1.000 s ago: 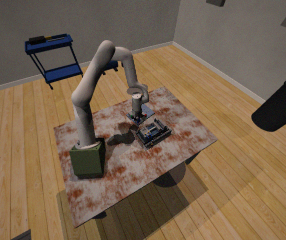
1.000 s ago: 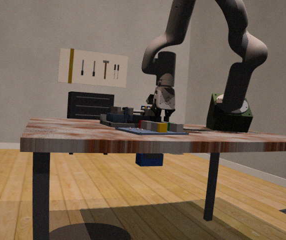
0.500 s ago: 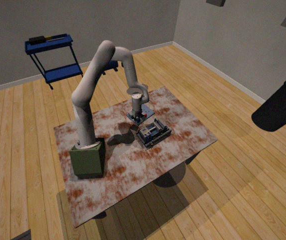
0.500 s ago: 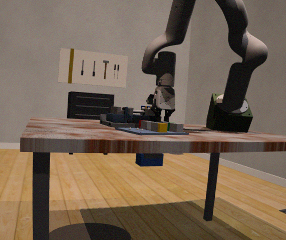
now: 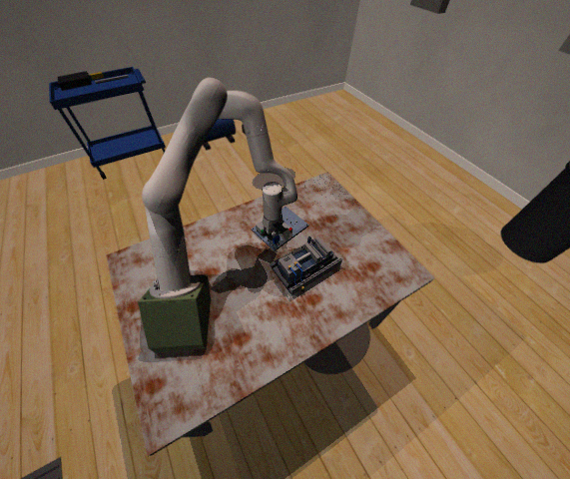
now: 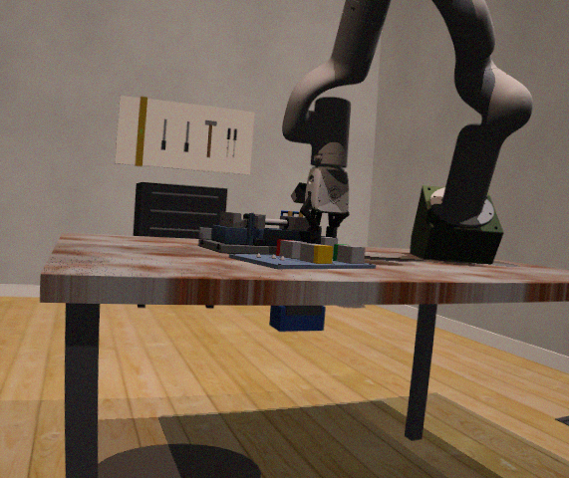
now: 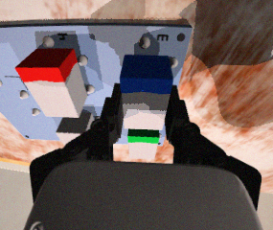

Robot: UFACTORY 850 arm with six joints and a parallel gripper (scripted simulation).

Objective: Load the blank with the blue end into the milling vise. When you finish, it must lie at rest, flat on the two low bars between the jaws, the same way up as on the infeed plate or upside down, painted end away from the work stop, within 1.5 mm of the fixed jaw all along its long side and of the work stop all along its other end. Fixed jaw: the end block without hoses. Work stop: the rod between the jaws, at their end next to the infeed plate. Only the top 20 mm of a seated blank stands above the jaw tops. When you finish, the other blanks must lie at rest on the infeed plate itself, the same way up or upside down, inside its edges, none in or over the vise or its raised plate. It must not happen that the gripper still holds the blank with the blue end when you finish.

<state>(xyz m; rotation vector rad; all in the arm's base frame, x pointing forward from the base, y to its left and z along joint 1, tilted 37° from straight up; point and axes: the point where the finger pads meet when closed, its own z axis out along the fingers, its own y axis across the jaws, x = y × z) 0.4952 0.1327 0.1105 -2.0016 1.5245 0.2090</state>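
My gripper is now 80 mm short of the red-ended blank, 30 mm to the right of it and 30 mm above it. Also, from my hand: blue-ended blank: 20 mm below; green-ended blank: 90 mm to the left, 30 mm below, 30 mm behind; light blue infeed plate: 70 mm to the left, 70 mm ahead, 60 mm below.
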